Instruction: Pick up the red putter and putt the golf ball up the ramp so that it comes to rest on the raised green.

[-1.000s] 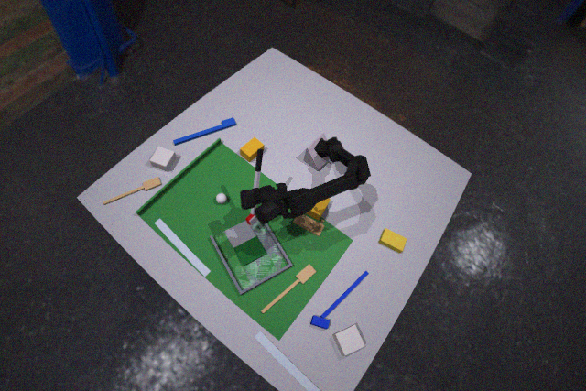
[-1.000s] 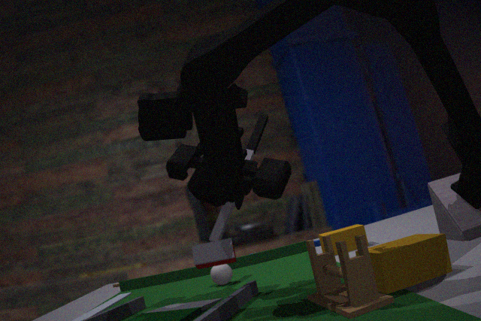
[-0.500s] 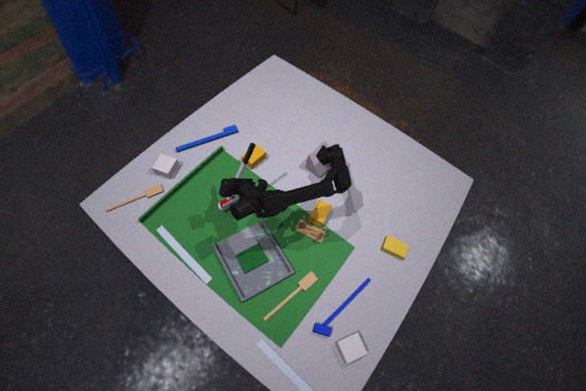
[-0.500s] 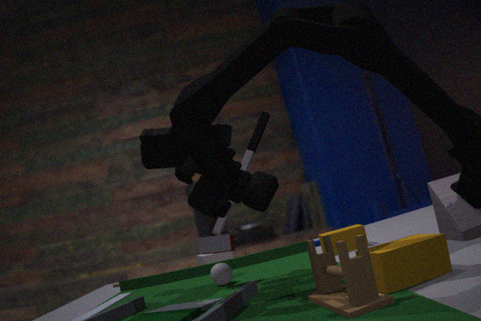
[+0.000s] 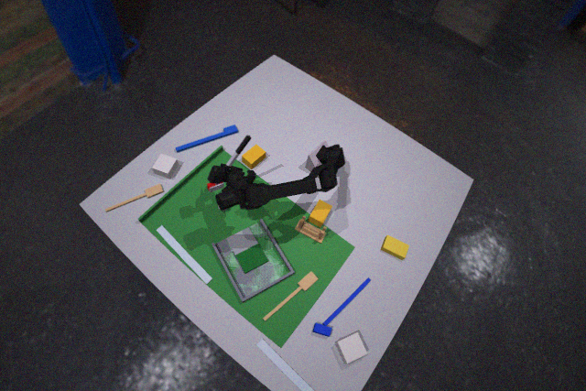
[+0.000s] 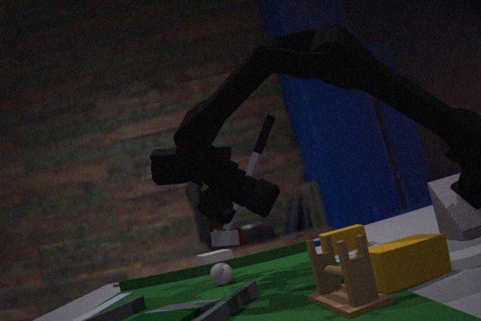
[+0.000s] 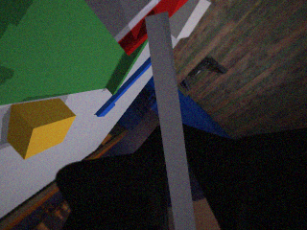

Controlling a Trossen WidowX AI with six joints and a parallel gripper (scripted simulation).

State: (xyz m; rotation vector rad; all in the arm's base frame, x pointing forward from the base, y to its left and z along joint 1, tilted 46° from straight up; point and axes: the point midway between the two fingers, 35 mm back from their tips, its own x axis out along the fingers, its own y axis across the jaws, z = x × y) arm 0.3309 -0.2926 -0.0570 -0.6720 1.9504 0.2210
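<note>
The white golf ball is 90 mm ahead of my gripper tip, 60 mm to the left of it and 140 mm below it. From my gripper tip the other things lie so: wooden stand 30 mm behind, 400 mm to the left, 130 mm below.
</note>
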